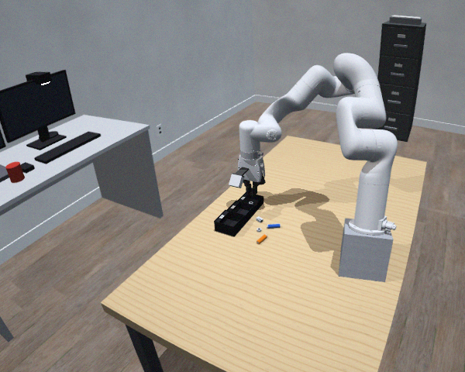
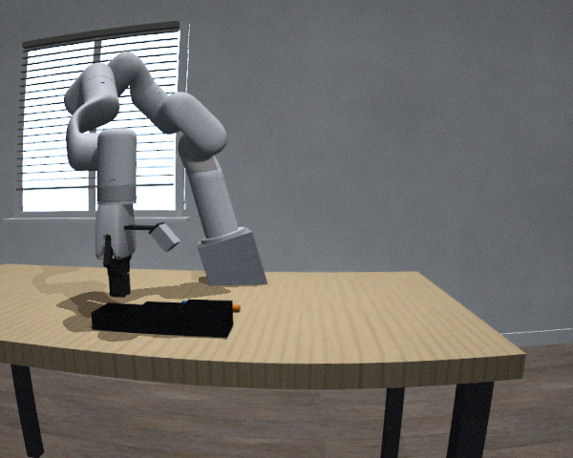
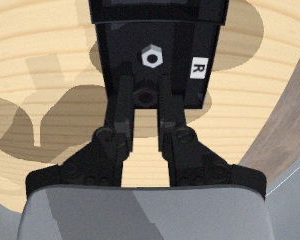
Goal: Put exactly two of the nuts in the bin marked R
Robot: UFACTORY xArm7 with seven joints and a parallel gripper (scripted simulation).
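My gripper is now 1 cm past the black bin, 8 cm to the right of it and 5 cm above it. Round my hand: blue piece (15 cm behind, 7 cm to the left, 7 cm below); small black piece (2 cm below); orange piece (16 cm behind, 16 cm to the left, 7 cm below).
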